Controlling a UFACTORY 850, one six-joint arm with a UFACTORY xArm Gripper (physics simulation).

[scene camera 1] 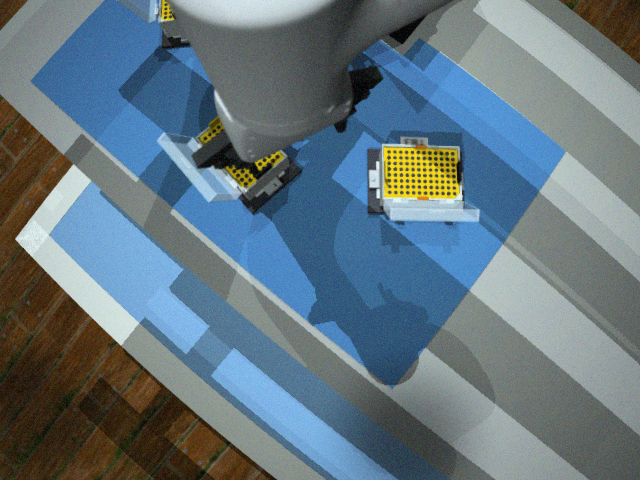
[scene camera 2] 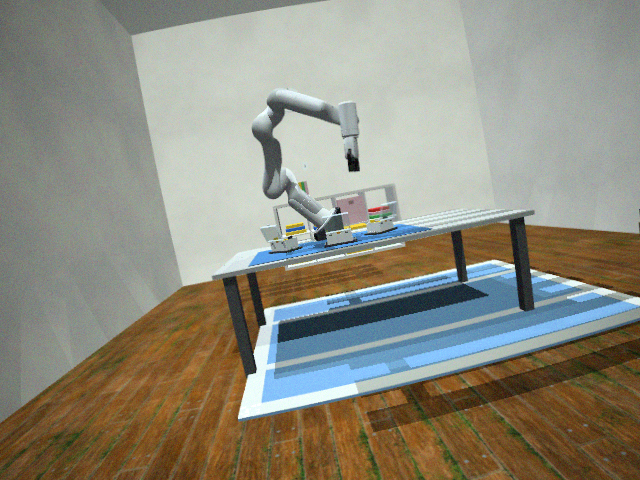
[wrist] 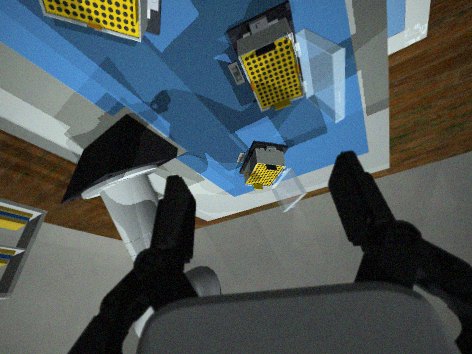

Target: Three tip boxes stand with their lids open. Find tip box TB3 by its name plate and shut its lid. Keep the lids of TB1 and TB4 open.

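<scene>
Three white tip boxes with yellow racks stand with clear lids open. The right box [scene camera 1: 421, 173] [scene camera 2: 381, 225] [wrist: 95, 17] has its lid [scene camera 1: 431, 213] open toward the bottom of scene camera 1. The middle box [scene camera 1: 266, 188] [scene camera 2: 339, 237] [wrist: 272, 72] has its lid [scene camera 1: 192, 170] [wrist: 324, 75] out to one side; the arm partly covers it in scene camera 1. The left box [scene camera 2: 284, 243] [wrist: 266, 170] has its lid [scene camera 2: 269, 233] [wrist: 290, 190] open. Name plates [scene camera 1: 414, 141] [wrist: 236, 73] are too blurred to read surely. My gripper [scene camera 2: 353, 164] [wrist: 258, 178] is open and empty, high above the table.
The boxes stand on a blue mat [scene camera 1: 279, 248] on the striped table [scene camera 1: 522, 279] [scene camera 2: 480, 217]. The arm's base [scene camera 2: 330, 227] [wrist: 127, 145] is behind the boxes. A shelf unit [scene camera 2: 391, 187] stands farther back. A patterned carpet [scene camera 2: 310, 395] lies below.
</scene>
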